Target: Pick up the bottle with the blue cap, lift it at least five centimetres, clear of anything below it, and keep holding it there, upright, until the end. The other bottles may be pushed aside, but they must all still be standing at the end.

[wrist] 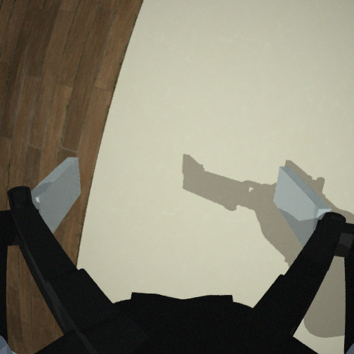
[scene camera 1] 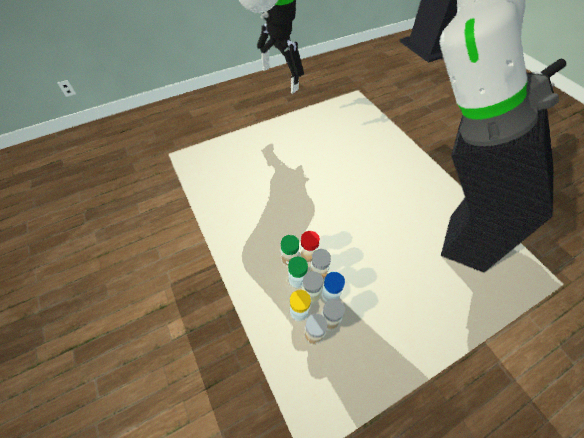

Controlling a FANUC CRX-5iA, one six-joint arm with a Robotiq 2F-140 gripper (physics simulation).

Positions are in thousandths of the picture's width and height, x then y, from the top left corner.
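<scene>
You can see my gripper (scene camera 1: 480, 182), and the wrist view has that same gripper too, at (wrist: 504, 507).
</scene>
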